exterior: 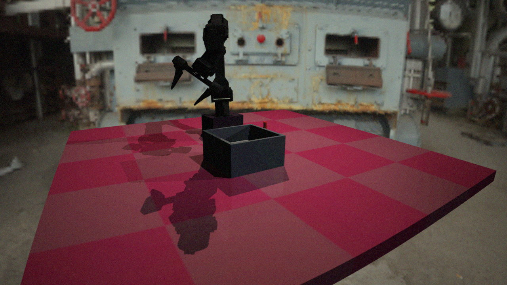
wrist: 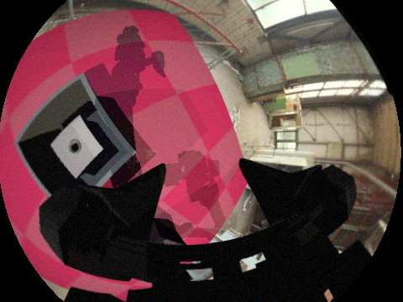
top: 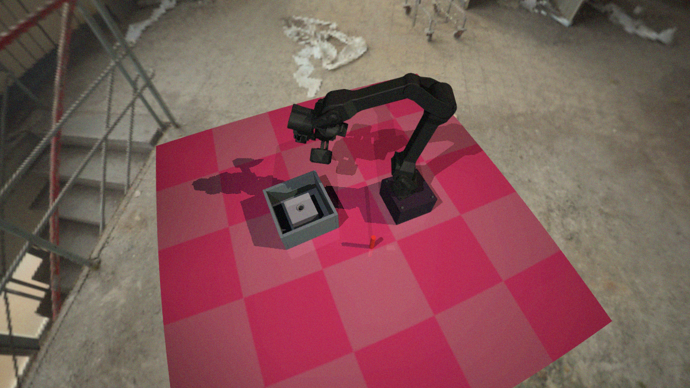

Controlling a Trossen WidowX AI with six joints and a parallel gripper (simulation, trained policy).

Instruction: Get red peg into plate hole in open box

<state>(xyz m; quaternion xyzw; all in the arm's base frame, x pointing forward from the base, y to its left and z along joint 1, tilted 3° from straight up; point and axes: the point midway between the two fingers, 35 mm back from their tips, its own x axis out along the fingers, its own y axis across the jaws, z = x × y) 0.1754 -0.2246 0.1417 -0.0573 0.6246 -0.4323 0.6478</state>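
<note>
The red peg lies 340 mm to the left of my gripper tip, 160 mm below it and 10 mm ahead of it. From my gripper tip the other things lie so: grey plate (160 mm below, 150 mm ahead, 130 mm to the left); box (180 mm below, 150 mm ahead, 130 mm to the left).
</note>
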